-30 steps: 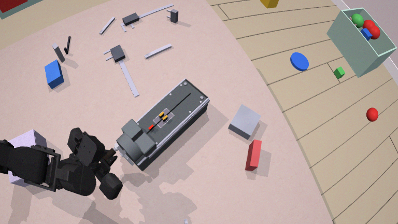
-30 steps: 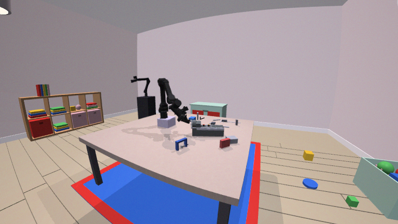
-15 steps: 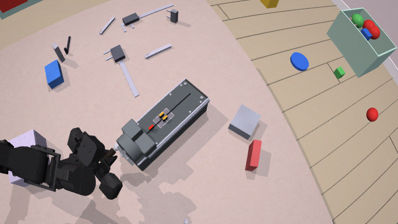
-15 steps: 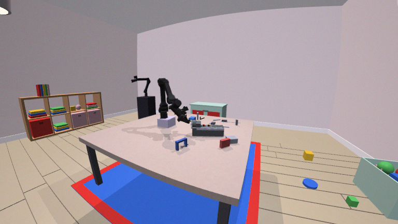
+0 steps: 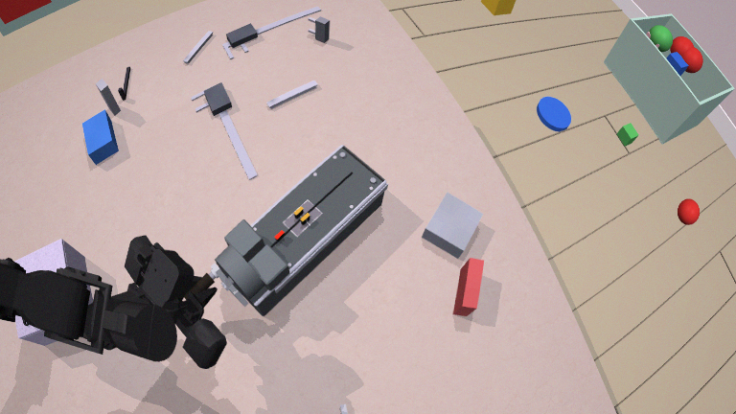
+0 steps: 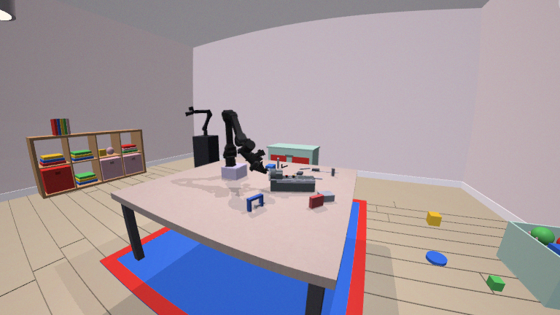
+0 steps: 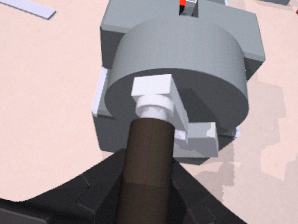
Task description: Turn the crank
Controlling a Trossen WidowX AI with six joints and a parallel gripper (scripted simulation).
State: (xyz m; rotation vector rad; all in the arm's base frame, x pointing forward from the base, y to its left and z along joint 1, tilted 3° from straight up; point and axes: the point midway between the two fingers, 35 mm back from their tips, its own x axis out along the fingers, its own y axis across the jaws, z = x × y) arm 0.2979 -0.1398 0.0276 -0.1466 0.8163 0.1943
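Now: gripper tip 2 cm below the dark brown crank handle and 2 cm past it. Also, from my gripper tip: red pointer 12 cm ahead, 2 cm to the left, 1 cm below; red block 32 cm ahead, 18 cm to the right, 7 cm below; grey block 36 cm ahead, 8 cm to the right, 8 cm below.
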